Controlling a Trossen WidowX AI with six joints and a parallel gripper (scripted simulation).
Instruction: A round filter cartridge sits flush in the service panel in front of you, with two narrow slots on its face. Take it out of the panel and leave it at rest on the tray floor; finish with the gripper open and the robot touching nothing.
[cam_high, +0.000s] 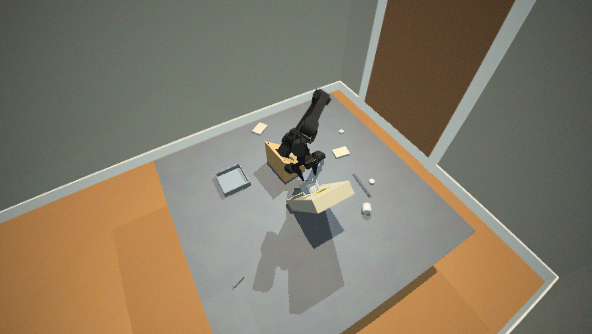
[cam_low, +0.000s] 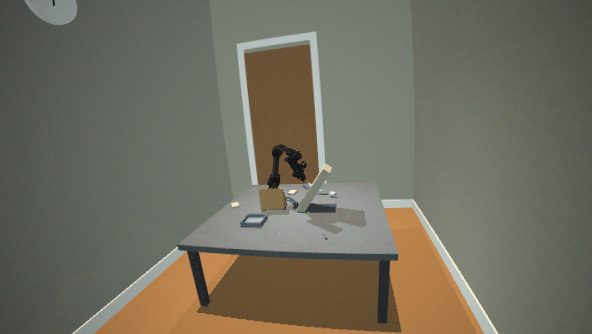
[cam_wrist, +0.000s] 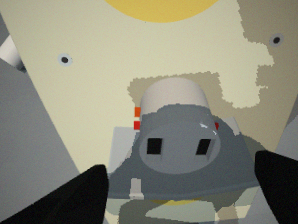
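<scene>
The filter cartridge lies 40 mm below my gripper tip and 20 mm ahead of it. Round my gripper tip: blue-grey tray: 340 mm behind, 270 mm to the right, 210 mm below; cream service panel: 70 mm ahead, 60 mm below, 10 mm to the right.
</scene>
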